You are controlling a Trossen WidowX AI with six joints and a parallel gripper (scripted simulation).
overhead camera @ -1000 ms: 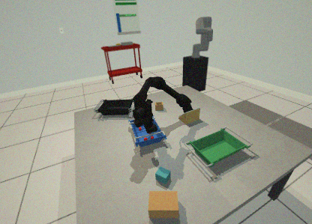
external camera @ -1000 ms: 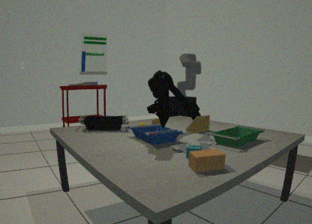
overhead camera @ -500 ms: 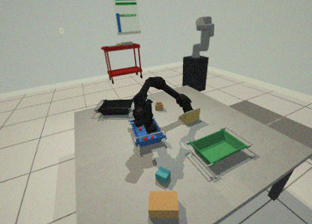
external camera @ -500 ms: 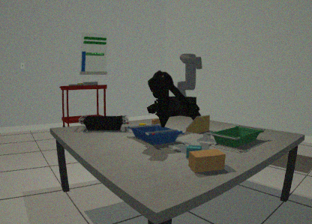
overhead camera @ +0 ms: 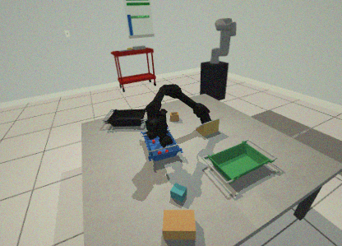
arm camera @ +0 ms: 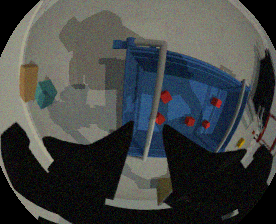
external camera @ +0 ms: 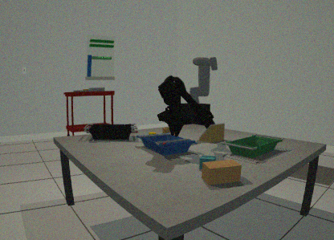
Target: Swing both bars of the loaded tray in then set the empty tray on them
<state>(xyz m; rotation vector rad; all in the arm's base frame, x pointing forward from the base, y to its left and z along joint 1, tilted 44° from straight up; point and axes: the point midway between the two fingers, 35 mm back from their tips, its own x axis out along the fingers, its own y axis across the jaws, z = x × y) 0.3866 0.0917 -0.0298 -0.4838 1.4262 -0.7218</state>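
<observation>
Now: the green tray 320 mm behind my gripper tip, 280 mm to the left of it and 40 mm below it. The rest, counted from my gripper tip: yellow piece: 470 mm to the right, 200 mm behind, 80 mm below; teal cube: 280 mm to the left, 60 mm below, 60 mm ahead; brown block: 380 mm to the right, 270 mm behind, 70 mm below.
</observation>
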